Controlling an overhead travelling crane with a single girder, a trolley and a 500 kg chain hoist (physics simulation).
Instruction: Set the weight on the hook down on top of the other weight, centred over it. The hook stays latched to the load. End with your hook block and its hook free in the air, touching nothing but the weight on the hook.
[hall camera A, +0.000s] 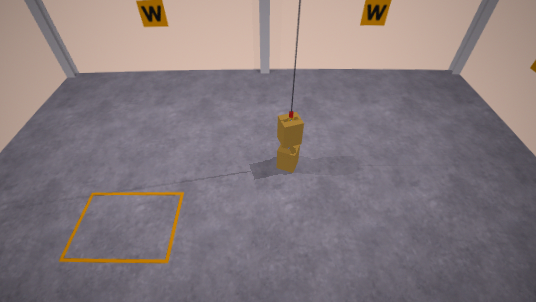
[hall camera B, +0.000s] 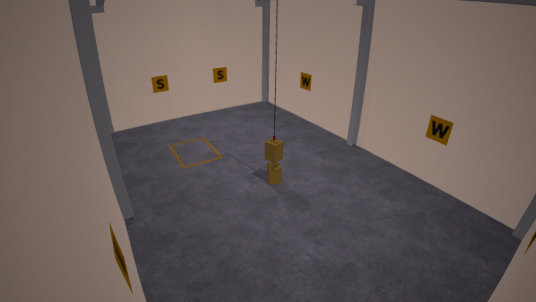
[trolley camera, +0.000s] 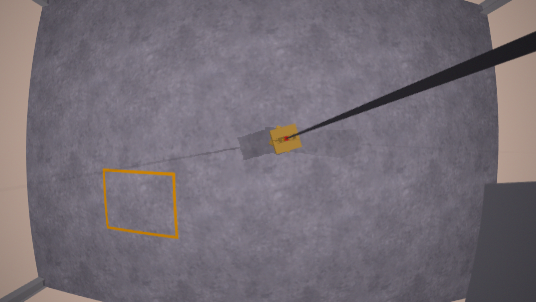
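My red hook block (hall camera A: 291, 114) (hall camera B: 274, 138) (trolley camera: 286, 138) hangs on the chain, right at the top of a yellow block-shaped weight (hall camera A: 290, 132) (hall camera B: 273, 150) (trolley camera: 292, 145), which is on the hook. This weight hangs upright over the other yellow weight (hall camera A: 287, 161) (hall camera B: 274, 175), which stands on the floor. A small gap shows between the two in the hall camera B view; the hall camera A view shows them overlapping. In the trolley camera view the upper weight hides most of the lower one, whose edges peek out at its left. The hook itself is too small to make out.
An orange marked square (hall camera A: 137, 193) (hall camera B: 203, 167) (trolley camera: 175, 205) lies on the floor, left of the weights in all three views. Walls and grey columns (hall camera A: 264, 37) (hall camera B: 361, 75) bound the hall. Shadows of the weights lie on the floor to both sides of them.
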